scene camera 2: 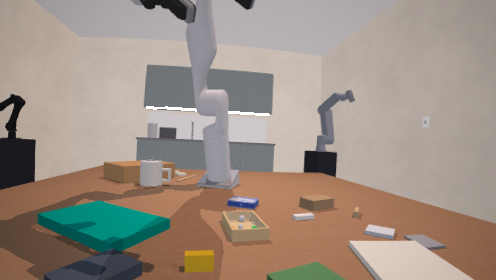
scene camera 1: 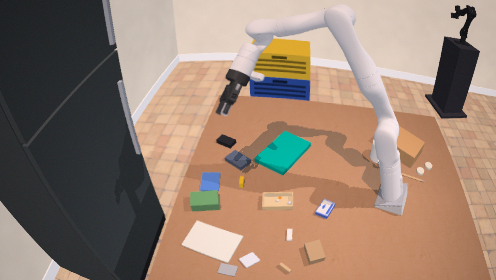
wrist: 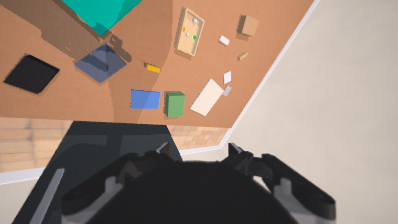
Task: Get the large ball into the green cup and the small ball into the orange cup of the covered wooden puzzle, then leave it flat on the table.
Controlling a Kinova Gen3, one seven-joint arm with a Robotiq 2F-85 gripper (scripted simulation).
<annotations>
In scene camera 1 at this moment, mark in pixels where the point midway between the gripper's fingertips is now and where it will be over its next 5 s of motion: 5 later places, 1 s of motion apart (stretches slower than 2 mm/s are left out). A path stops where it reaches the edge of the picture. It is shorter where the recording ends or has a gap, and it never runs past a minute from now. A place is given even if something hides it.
My gripper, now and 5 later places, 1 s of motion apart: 220, 114; 239, 139; 272, 176; 278, 186; 278, 187; 278, 188
</annotations>
